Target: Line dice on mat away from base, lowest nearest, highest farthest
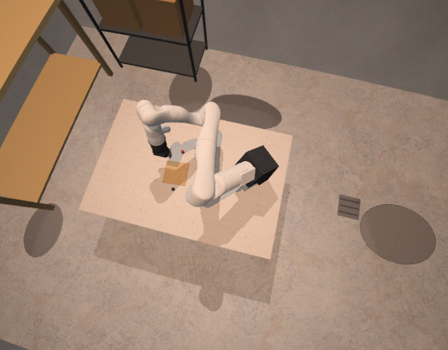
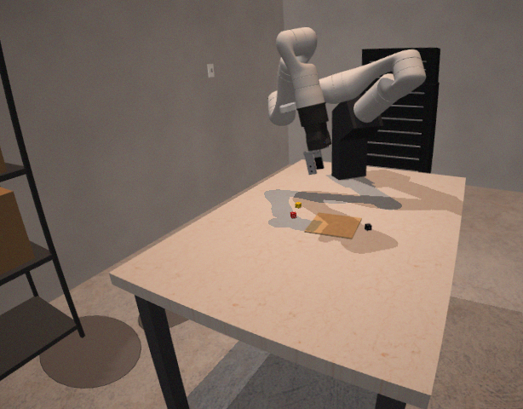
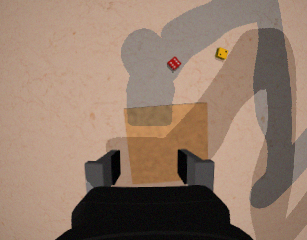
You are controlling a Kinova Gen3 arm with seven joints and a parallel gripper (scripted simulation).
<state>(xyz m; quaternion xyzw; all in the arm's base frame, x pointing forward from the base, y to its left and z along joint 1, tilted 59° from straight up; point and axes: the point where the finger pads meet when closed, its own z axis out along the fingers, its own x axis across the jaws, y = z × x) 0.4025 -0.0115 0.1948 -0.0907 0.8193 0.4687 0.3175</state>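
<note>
Right now my hand is 18 cm above the yellow die, 15 cm to the left of it and 7 cm past it. The rest, counted from my hand: tan mat (19 cm below, 5 cm behind, 3 cm to the left); black die (18 cm below, 12 cm to the left, 10 cm behind); red die (18 cm below, 10 cm to the right).
</note>
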